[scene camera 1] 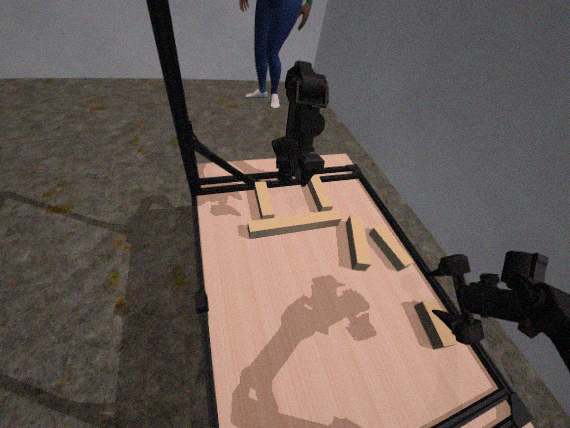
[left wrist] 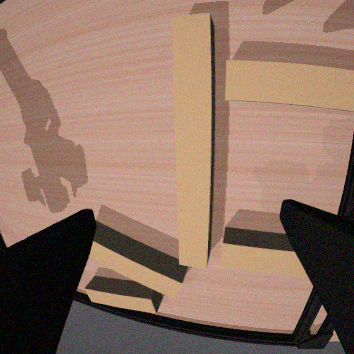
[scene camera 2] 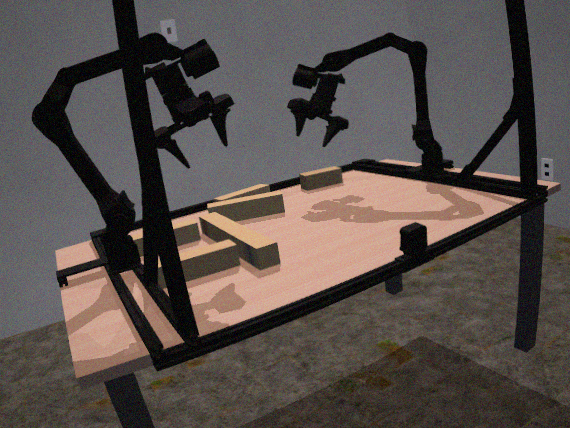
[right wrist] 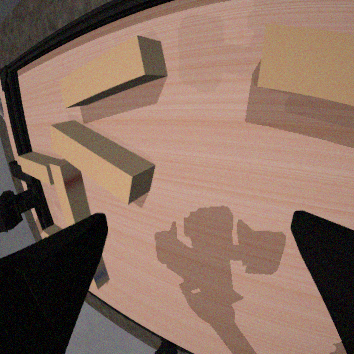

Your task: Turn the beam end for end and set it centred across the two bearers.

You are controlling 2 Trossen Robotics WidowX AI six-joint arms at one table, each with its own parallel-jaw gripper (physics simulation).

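Where they show: left gripper, between the fingertips: (scene camera 1: 297,179) (left wrist: 188,214) (scene camera 2: 207,157); right gripper, between the fingertips: (scene camera 1: 429,292) (scene camera 2: 311,141) (right wrist: 201,222); left arm's base, origin of its link: (scene camera 1: 284,177) (scene camera 2: 124,266) (right wrist: 34,196); right arm's base, origin of its link: (scene camera 2: 433,172).
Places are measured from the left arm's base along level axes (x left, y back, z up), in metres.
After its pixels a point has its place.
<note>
The long pale beam (scene camera 1: 295,223) {x -0.040, y -0.263, z 0.025 m} (scene camera 2: 240,235) {x -0.100, y -0.238, z 0.025 m} (left wrist: 192,140) {x -0.054, y -0.249, z 0.025 m} (right wrist: 75,197) {x 0.065, y -0.273, z 0.007 m} lies flat on the table, along the ends of two shorter parallel blocks, the bearers (scene camera 1: 264,200) {x -0.122, y -0.141, z 0.025 m} (scene camera 1: 320,194) {x 0.105, y -0.145, z 0.025 m} (scene camera 2: 212,259) {x -0.142, y -0.155, z 0.010 m} (scene camera 2: 187,235) {x 0.090, y -0.178, z 0.000 m} (left wrist: 290,82) {x -0.121, y -0.139, z 0.025 m} (left wrist: 260,257) {x 0.108, y -0.152, z 0.025 m}. A narrow gap separates it from them in the left wrist view. Its side shows a reddish mark toward one end and a bluish one toward the other in the right wrist view. My left gripper (scene camera 1: 295,179) {x -0.049, y -0.217, z 0.190 m} (scene camera 2: 207,156) {x -0.049, y -0.217, z 0.190 m} (left wrist: 188,214) {x -0.049, y -0.217, z 0.190 m} is open, high above beam and bearers. My right gripper (scene camera 1: 432,292) {x 0.191, y -0.615, z 0.137 m} (scene camera 2: 312,140) {x 0.191, y -0.615, z 0.137 m} (right wrist: 201,222) {x 0.191, y -0.615, z 0.137 m} is open and empty, away from them.
Two loose blocks (scene camera 1: 357,243) {x 0.143, y -0.388, z 0.031 m} (scene camera 1: 392,248) {x 0.266, y -0.431, z 0.025 m} lie slanted near the beam's right end in scene camera 1. Another block (scene camera 1: 436,327) {x 0.245, y -0.692, z 0.028 m} (scene camera 2: 321,179) {x 0.244, y -0.667, z 0.006 m} (right wrist: 310,65) {x 0.268, y -0.658, z 0.028 m} lies near the right gripper. Black rails edge the table, and a black post (scene camera 1: 172,95) {x -0.369, y -0.032, z 0.357 m} (scene camera 2: 145,150) {x -0.380, y -0.022, z 0.261 m} rises at one corner.
</note>
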